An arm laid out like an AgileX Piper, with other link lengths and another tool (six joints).
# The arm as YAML. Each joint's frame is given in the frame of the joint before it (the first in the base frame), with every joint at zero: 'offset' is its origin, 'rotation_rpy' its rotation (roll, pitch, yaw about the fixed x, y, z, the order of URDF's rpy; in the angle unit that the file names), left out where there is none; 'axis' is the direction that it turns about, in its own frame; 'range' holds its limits. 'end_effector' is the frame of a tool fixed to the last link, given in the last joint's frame.
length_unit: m
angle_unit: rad
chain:
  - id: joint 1
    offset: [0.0, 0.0, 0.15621]
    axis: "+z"
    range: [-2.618, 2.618]
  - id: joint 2
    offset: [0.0, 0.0, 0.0]
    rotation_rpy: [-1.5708, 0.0, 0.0]
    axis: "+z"
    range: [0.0, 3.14]
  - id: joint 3
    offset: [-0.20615, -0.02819, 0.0]
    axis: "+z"
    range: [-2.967, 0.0]
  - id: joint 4
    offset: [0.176, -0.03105, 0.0]
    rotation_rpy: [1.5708, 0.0, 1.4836]
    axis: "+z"
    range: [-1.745, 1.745]
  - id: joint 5
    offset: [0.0, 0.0, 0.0]
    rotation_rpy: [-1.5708, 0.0, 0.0]
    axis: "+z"
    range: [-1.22, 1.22]
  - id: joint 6
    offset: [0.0, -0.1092, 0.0]
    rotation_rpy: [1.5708, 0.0, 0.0]
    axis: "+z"
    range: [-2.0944, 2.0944]
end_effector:
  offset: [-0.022, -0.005, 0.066]
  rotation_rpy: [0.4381, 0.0, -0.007]
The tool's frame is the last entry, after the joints.
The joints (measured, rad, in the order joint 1, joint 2, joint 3, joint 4, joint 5, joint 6), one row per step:
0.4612 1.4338 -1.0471 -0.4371 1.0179 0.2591
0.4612 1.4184 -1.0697 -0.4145 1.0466 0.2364
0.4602 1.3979 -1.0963 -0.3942 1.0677 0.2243
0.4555 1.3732 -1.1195 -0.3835 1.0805 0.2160
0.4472 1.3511 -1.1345 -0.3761 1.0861 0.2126
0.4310 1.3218 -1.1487 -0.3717 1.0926 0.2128
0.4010 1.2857 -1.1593 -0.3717 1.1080 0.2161
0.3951 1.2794 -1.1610 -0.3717 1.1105 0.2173
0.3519 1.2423 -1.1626 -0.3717 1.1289 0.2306
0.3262 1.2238 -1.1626 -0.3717 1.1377 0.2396
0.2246 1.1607 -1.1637 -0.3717 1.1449 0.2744
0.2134 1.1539 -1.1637 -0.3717 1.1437 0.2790
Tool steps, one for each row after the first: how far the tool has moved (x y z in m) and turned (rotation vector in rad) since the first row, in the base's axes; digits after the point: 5 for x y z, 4 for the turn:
-0.00192 0.00126 0.00608 0.0126 0.0020 0.0026
-0.00243 0.00294 0.01503 0.0358 -0.0128 -0.0003
-0.00207 0.00304 0.02534 0.0568 -0.0397 -0.0041
-0.00179 0.00186 0.03371 0.0754 -0.0650 -0.0122
-0.00186 -0.00214 0.04379 0.0947 -0.0978 -0.0308
-0.00363 -0.01148 0.05407 0.1077 -0.1295 -0.0684
-0.00399 -0.01328 0.05582 0.1101 -0.1353 -0.0761
-0.00782 -0.02667 0.06344 0.1215 -0.1602 -0.1369
-0.01008 -0.03426 0.06696 0.1276 -0.1730 -0.1732
-0.01697 -0.06100 0.08093 0.1560 -0.2405 -0.3048
-0.01770 -0.06376 0.08256 0.1598 -0.2498 -0.3191

